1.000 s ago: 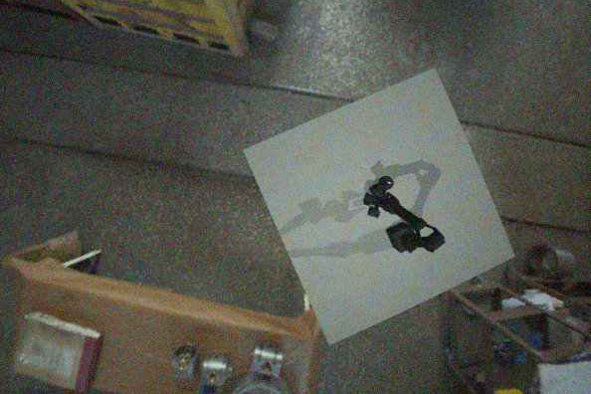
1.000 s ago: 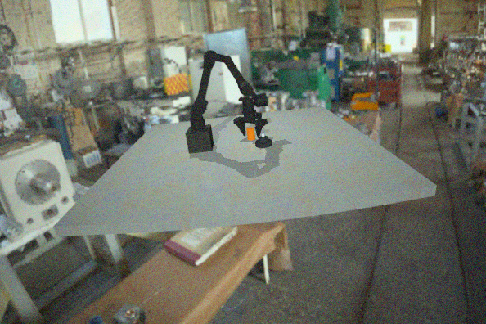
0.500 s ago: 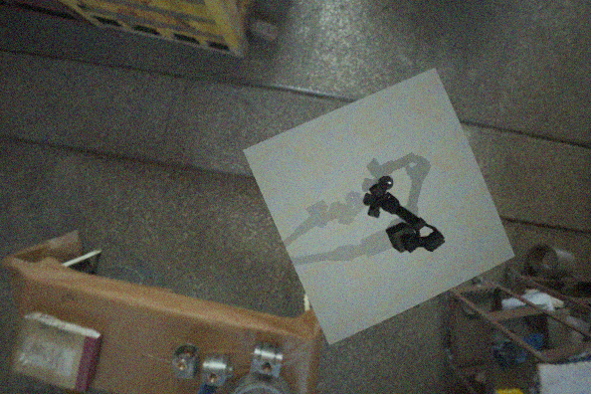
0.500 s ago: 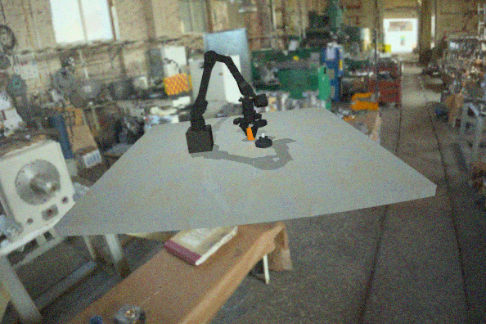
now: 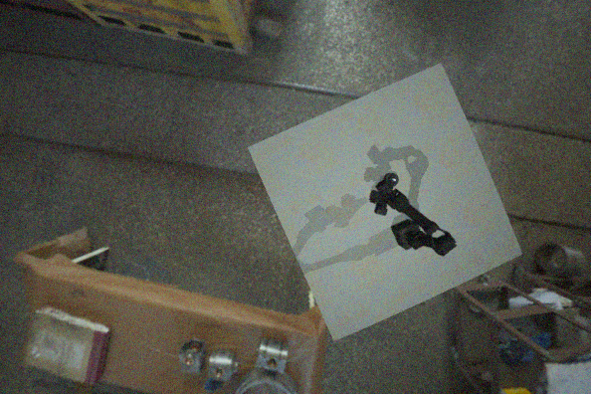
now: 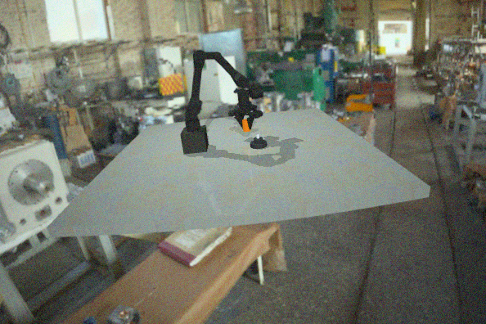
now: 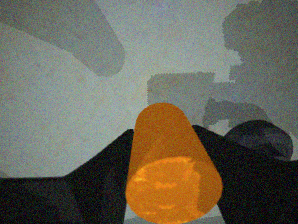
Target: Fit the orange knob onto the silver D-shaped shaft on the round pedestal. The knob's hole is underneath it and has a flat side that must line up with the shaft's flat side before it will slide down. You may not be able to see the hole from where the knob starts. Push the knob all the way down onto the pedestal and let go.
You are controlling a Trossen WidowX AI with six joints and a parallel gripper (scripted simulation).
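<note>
Now: gripper tip 30 mm below the orange knob. From my gripper tip the other things lie so: round pedestal 120 mm to the right, 60 mm ahead, 30 mm below.
</note>
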